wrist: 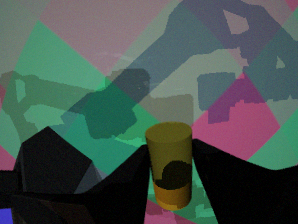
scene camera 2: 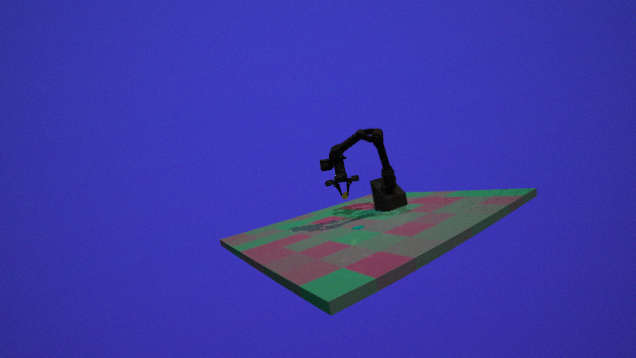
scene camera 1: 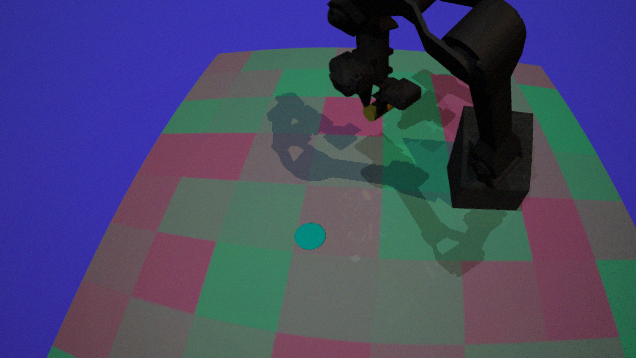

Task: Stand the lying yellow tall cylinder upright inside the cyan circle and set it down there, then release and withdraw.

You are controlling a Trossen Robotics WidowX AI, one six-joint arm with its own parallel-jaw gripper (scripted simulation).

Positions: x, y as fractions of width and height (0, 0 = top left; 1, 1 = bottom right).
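Note:
In scene camera 1 the gripper (scene camera 1: 0.59, 0.31) is visible, and it also appears in the wrist view (wrist: 0.57, 0.66). There, a yellow tall cylinder (wrist: 0.57, 0.68) is held by the gripper.

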